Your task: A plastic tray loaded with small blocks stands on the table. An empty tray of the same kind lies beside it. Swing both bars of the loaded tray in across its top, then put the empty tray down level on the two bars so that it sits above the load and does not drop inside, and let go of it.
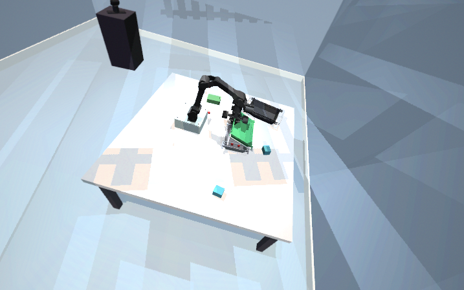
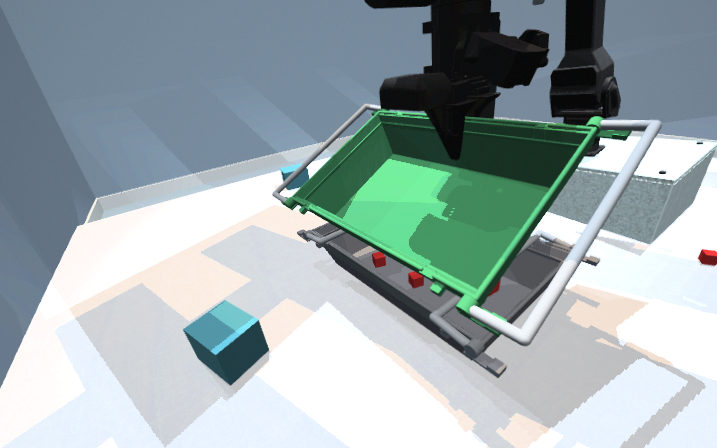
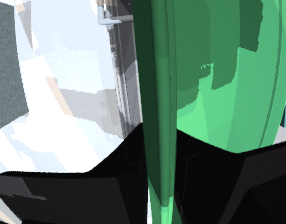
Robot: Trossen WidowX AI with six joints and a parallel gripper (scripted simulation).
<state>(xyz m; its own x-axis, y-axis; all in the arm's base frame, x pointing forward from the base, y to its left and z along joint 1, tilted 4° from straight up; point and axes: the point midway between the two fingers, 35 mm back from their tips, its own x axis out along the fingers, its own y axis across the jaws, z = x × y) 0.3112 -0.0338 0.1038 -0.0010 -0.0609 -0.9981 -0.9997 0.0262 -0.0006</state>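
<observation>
Now: gripper tip 8 cm short of the green tray. Round my gripper tip: green block: 43 cm to the left, 20 cm behind, 13 cm below; then red block: 24 cm to the left, 21 cm behind, 14 cm below.
</observation>
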